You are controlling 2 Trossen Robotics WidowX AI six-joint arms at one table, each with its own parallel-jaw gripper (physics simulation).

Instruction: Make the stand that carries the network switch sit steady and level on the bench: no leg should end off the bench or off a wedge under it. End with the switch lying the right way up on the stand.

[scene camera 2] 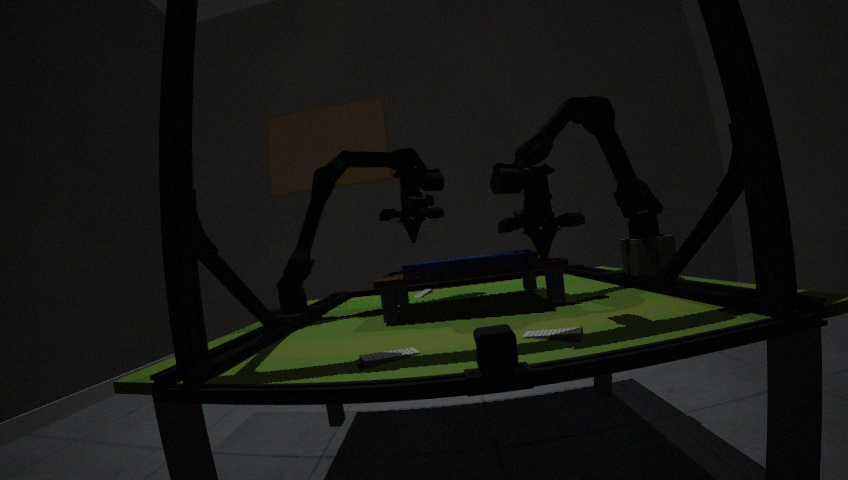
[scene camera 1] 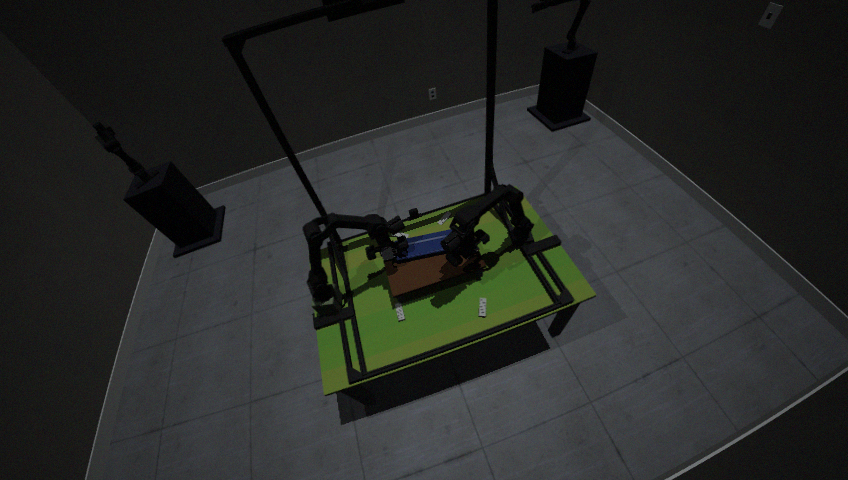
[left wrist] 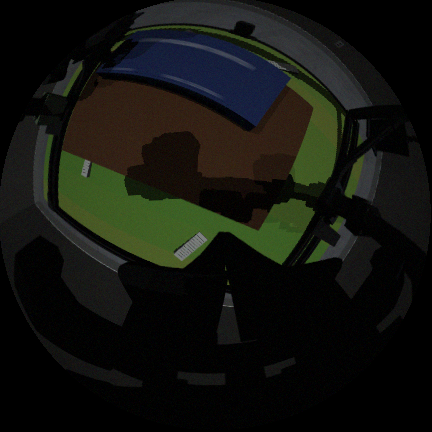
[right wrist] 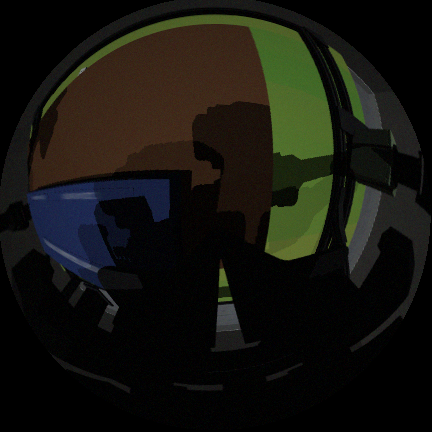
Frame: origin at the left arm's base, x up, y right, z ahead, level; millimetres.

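Seen in the pictures: left gripper, between the fingertips: [scene camera 2: 414,242] [scene camera 1: 469,259] [left wrist: 223,236]; right gripper, between the fingertips: [scene camera 2: 544,260] [right wrist: 217,233]; left arm's base, origin of its link: [scene camera 2: 294,311] [scene camera 1: 521,233] [left wrist: 336,203]; right arm's base, origin of its link: [scene camera 2: 645,237] [scene camera 1: 323,294].
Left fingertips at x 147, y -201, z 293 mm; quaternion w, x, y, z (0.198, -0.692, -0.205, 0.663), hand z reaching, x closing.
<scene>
Offsets run from my left fingertips to a thing's middle. Level surfaces: height alone.
The brown stand [scene camera 1: 416,277] [scene camera 2: 389,278] [left wrist: 227,150] [right wrist: 165,90] is on its legs on the green bench {dx -181 mm} [scene camera 1: 416,342]. It slopes slightly in scene camera 2; how its far legs rest is unclear. The blue switch {dz +173, dx -66, dy +149 mm} [scene camera 1: 423,243] [scene camera 2: 464,262] [left wrist: 200,70] [right wrist: 65,210] lies flat on the stand, along one long side. White ribbed wedges {dz +329, dx -178, dy -108 mm} [scene camera 1: 400,312] {dz -34, dx -178, dy -140 mm} [scene camera 1: 482,306] {dz +67, dx -178, dy +397 mm} [scene camera 1: 443,218] [scene camera 2: 389,355] {dz +312, dx -178, dy +328 mm} [scene camera 2: 553,333] [left wrist: 190,246] lie loose on the bench. My left gripper [scene camera 2: 414,240] is shut and empty above the stand. My right gripper [scene camera 2: 542,256] is shut and empty, close to the stand top beside the switch's end.
A dark frame [scene camera 2: 333,393] edges the bench, with uprights [scene camera 1: 490,89] at the back in scene camera 1. A dark camera block [scene camera 2: 496,347] stands on one rail. Arm shadows fall across the stand and switch.
</scene>
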